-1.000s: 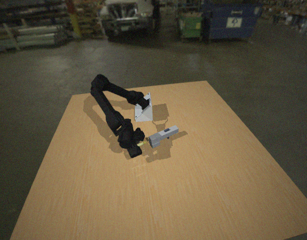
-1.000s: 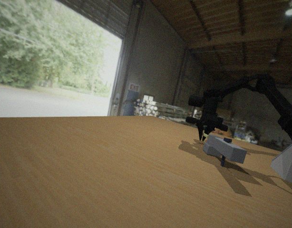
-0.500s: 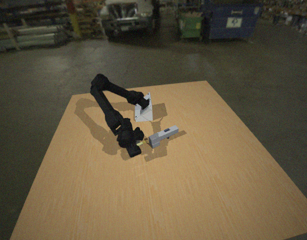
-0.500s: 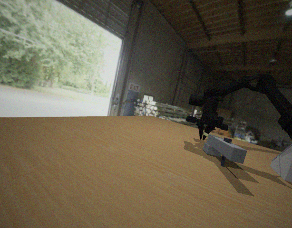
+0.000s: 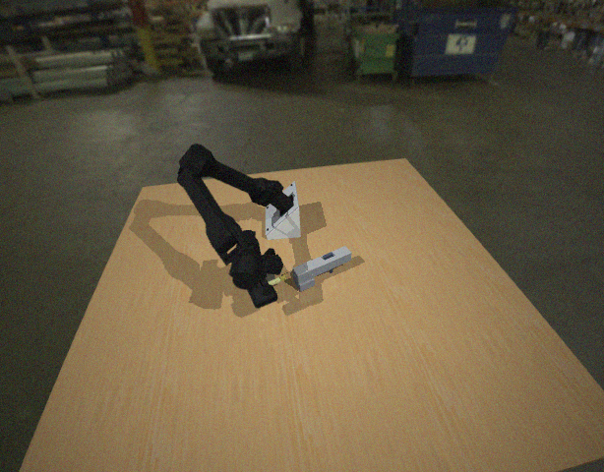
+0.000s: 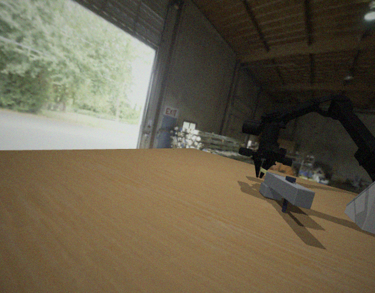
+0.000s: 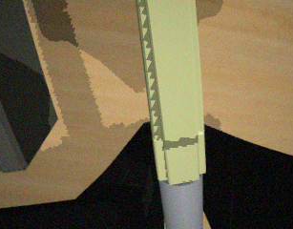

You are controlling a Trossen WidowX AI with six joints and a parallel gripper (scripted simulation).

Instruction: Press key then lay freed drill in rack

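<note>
Now: gripper tip 10 mm past the drill, 40 mm to the right of it and 40 mm below it. From my gripper tip the other things lie so: grey block 70 mm behind, 190 mm to the left, 30 mm above; dark blue key 90 mm behind, 220 mm to the left, 30 mm above; dark grey rack 80 mm behind, 10 mm to the left.
</note>
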